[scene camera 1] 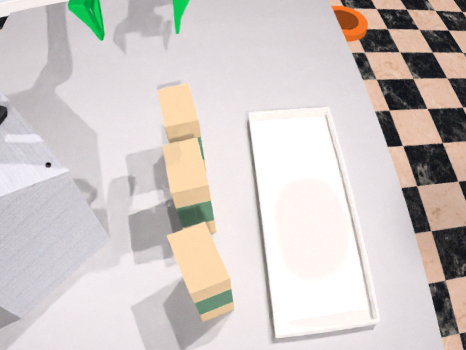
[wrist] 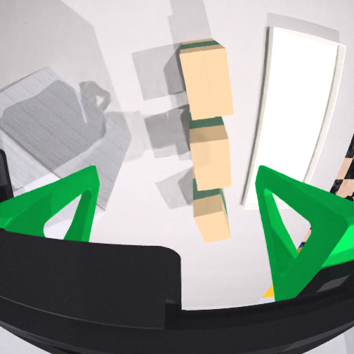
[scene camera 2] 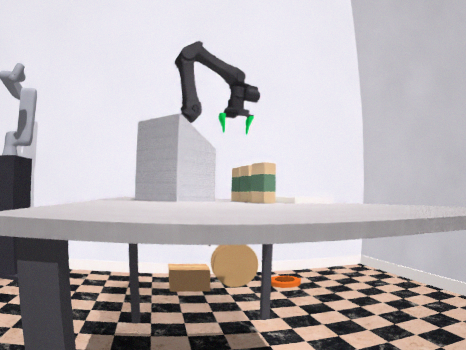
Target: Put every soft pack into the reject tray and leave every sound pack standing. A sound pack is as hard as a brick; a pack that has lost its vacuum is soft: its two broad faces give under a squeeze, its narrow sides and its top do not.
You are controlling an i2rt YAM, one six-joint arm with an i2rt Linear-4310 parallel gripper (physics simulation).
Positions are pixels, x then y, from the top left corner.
Labels:
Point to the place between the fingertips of my gripper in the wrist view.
176, 174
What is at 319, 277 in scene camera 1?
A white reject tray.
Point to a white reject tray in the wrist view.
At 301, 83

